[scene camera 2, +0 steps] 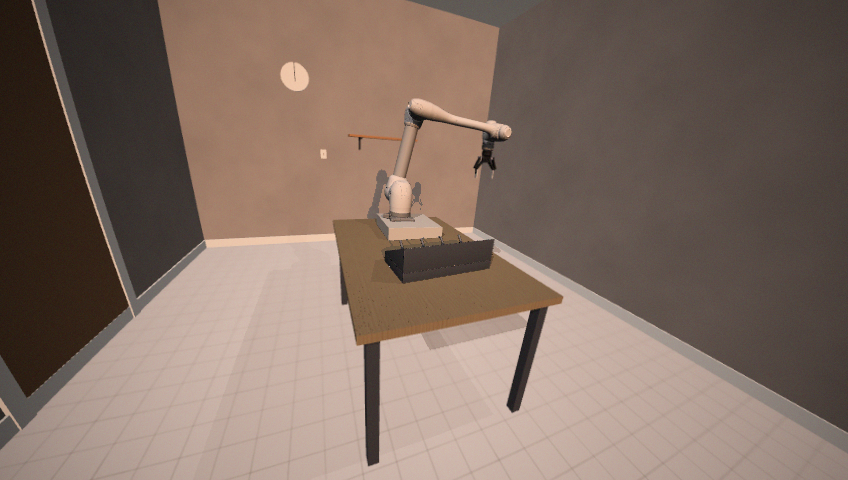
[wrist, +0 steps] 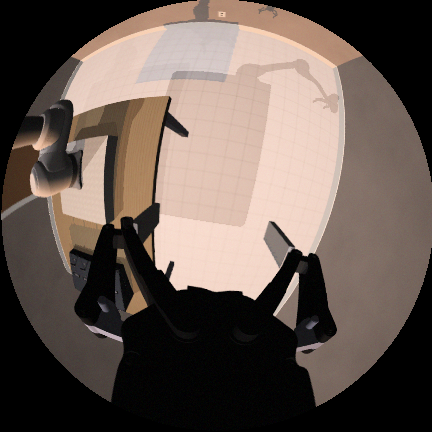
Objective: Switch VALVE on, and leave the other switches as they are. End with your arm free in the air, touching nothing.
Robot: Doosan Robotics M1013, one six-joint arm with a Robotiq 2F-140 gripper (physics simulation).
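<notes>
A dark switch box (scene camera 2: pixel 447 260) stands on the table, its tall back face toward scene camera 2. Small switch levers (scene camera 2: pixel 440 240) stick up along its top edge. In the wrist view part of the dark panel (wrist: pixel 80 267) shows at the lower left, partly hidden behind a gripper finger. Labels are not readable, so I cannot tell which switch is VALVE or how any switch is set. My gripper (scene camera 2: pixel 484 175) (wrist: pixel 213 221) is open and empty, pointing down, high in the air, beyond the table's right side and well away from the box.
The wooden table (scene camera 2: pixel 392 309) (wrist: pixel 137 165) carries the arm's pale base block (scene camera 2: pixel 410 227) (wrist: pixel 85 202) behind the box. A grey wall (scene camera 2: pixel 654 148) stands on the right. An orange shelf (scene camera 2: pixel 374 137) is on the back wall.
</notes>
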